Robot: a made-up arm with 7 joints. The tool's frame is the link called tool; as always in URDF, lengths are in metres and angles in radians.
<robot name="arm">
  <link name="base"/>
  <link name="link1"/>
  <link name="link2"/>
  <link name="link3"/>
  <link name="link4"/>
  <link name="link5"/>
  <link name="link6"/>
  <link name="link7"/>
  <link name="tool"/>
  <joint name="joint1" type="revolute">
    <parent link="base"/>
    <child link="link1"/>
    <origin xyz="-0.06 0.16 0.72" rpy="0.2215 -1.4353 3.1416"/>
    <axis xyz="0 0 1"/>
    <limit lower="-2.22" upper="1.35" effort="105" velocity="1.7"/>
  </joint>
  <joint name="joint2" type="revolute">
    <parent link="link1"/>
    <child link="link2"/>
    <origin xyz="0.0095 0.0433 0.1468" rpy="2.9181 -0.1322 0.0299"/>
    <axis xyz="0 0 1"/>
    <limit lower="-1.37" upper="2.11" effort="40" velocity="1.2"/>
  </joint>
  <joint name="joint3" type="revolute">
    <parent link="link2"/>
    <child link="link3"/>
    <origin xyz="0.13 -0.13 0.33" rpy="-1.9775 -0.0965 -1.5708"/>
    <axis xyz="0 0 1"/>
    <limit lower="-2.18" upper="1.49" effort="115" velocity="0.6"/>
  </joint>
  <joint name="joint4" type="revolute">
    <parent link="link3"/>
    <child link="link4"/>
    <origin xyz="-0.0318 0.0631 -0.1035" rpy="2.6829 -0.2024 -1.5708"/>
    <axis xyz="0 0 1"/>
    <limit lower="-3.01" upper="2.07" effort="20" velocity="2.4"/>
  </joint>
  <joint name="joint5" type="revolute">
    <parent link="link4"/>
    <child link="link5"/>
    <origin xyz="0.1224 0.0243 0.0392" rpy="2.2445 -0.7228 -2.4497"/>
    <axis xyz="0 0 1"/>
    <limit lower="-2.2" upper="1.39" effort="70" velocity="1.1"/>
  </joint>
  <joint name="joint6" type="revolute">
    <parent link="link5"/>
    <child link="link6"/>
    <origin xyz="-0.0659 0.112 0.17" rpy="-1.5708 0 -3.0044"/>
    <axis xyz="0 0 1"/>
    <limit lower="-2.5" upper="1.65" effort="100" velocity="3"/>
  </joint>
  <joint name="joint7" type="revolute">
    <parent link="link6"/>
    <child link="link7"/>
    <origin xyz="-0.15 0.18 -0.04" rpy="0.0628 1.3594 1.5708"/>
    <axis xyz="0 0 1"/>
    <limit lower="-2.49" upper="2.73" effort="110" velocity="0.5"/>
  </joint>
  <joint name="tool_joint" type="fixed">
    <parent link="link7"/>
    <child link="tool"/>
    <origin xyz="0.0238 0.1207 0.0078" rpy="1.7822 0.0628 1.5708"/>
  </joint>
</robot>
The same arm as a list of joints. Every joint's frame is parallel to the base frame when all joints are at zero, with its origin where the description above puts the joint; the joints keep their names.
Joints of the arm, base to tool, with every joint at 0 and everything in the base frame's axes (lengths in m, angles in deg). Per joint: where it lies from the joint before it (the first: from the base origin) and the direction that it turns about. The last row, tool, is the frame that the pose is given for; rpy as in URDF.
joint1: origin -0.06 0.16 0.72 axis 0.966622 0.219705 0.131803
joint2: origin 0.15 -0.01 0.03 axis -x
joint3: origin -0.33 -0.13 0.13 axis 0.393802 -0.0381 0.918405
joint4: origin 0.02 0.03 -0.12 axis -0.467992 0.490091 -0.735387
joint5: origin -0.11 0.05 0.05 axis 1 0 -0.0001
joint6: origin 0.17 0.12 0.0499 axis -y
joint7: origin -0.18 0.04 -0.15 axis -0.975805 -0.209401 0.0629
tool: origin -0.02 0.02 -0.12 rpy 108.9 89.99 -161.1
Joint limits (deg, base to tool): -127.2..77.35 -78.5..120.89 -124.9..85.37 -172.46..118.6 -126.05..79.64 -143.24..94.54 -142.67..156.42

